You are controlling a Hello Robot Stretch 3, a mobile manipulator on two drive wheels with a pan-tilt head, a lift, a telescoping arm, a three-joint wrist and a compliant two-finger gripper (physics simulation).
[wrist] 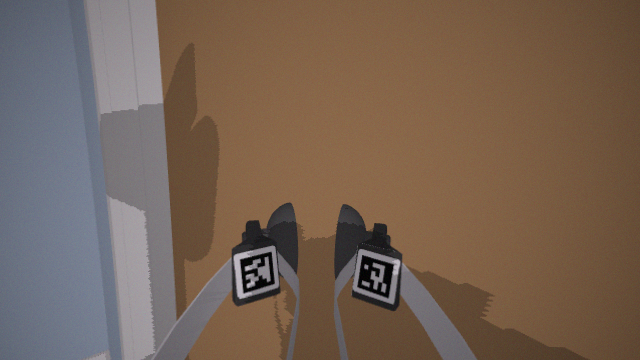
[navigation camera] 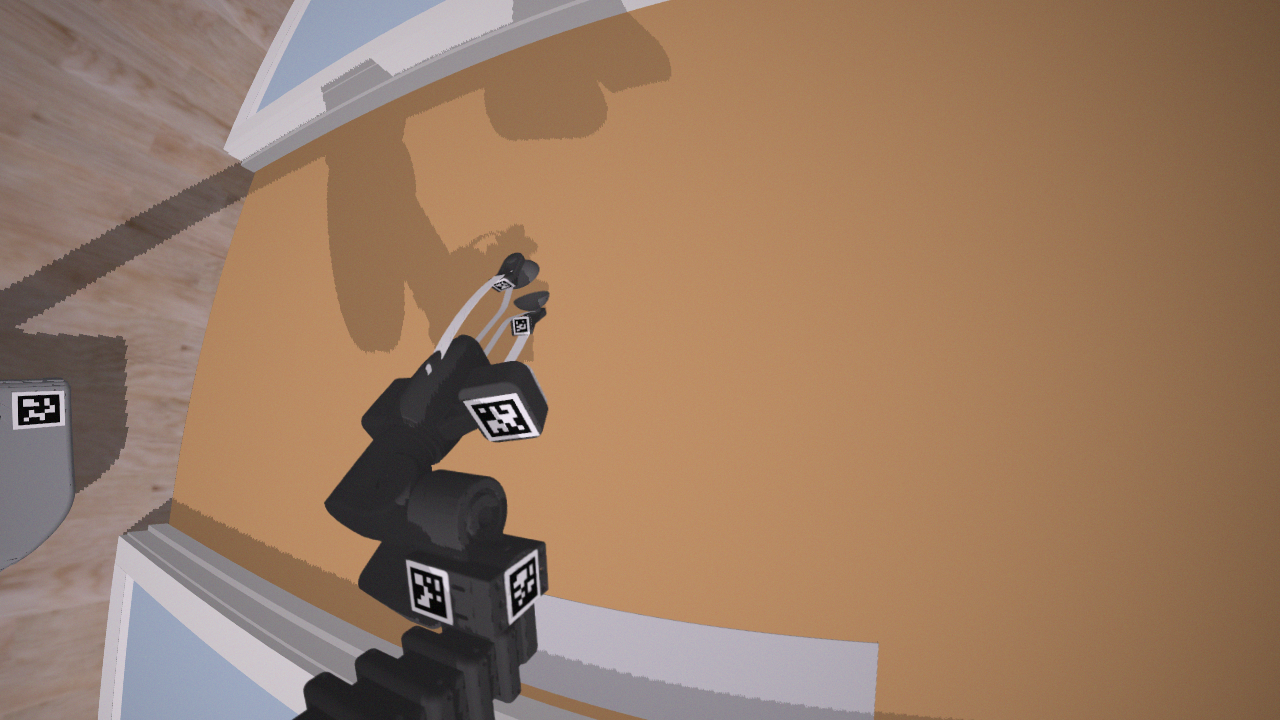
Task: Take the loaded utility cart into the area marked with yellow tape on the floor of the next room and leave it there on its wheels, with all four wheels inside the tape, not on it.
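Frame: origin at the robot's base, x ahead, y left, z up, level; centimetres.
Where they show: gripper, fingertip midpoint: (navigation camera: 534,277).
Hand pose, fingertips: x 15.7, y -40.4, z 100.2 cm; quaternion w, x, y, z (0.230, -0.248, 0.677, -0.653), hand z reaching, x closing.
After its pixels a point has its place.
My gripper (navigation camera: 529,286) @[y -40.4, x 15.8, z 100.2 cm] (wrist: 316,229) @[y -40.4, x 15.8, z 100.2 cm] is partly open, with a narrow gap between its two dark fingertips and no object between them. It is in front of a large orange-brown panel (navigation camera: 760,313) @[y -41.4, x 10.5, z 124.0 cm] (wrist: 450,125), which looks like a door between white frame pieces. Shadows of the arm and gripper fall on the panel. Whether the fingertips touch the panel, I cannot tell. The loaded utility cart and the yellow tape do not show in either view.
White trim (navigation camera: 429,67) @[y -48.5, x 59.5, z 70.8 cm] (wrist: 132,60) borders the panel, with blue wall (navigation camera: 344,40) @[y -47.8, x 77.2, z 43.3 cm] (wrist: 40,150) beyond. A pale plate (navigation camera: 716,644) @[y -35.3, x -18.9, z 120.8 cm] lies along the panel's lower side in the navigation view. Wood floor (navigation camera: 107,116) @[y -21.3, x 60.3, z 0.1 cm] and part of my grey base (navigation camera: 31,483) @[y -11.7, x -12.3, z 16.0 cm] show at left.
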